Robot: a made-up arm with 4 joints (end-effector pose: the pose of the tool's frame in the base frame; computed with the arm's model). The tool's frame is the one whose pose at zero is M.
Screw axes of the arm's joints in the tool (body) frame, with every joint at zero. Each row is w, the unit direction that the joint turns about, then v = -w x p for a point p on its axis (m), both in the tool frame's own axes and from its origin. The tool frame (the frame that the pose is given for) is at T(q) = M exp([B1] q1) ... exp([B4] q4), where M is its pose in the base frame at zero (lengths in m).
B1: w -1 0 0 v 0 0.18 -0.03
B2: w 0 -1 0 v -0.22 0 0.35
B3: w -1 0 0 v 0 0.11 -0.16
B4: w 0 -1 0 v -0.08 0 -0.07
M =
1 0 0 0.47
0 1 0 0.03
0 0 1 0.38
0 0 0 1
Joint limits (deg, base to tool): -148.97..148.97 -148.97..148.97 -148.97..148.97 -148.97..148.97
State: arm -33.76 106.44 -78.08 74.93
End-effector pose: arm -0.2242 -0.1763 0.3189 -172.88 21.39 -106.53
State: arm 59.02 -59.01 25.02 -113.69
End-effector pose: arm 0.4729 -0.3528 -0.0599 -111.76 -16.82 -163.59
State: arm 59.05 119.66 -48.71 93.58
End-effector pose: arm -0.2248 0.1421 0.2744 -122.15 -26.59 -127.26
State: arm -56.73 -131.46 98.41 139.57
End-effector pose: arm -0.1868 0.1514 -0.1731 149.56 -62.10 -22.30
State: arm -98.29 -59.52 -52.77 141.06
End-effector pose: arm 0.5000 0.3013 0.2717 43.52 38.29 -94.88
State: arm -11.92 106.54 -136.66 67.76
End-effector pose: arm -0.1848 -0.2799 0.3481 -158.00 -24.29 -53.86
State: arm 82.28 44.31 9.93 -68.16
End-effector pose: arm 0.3116 0.4366 0.2096 -86.61 -6.06 -24.50
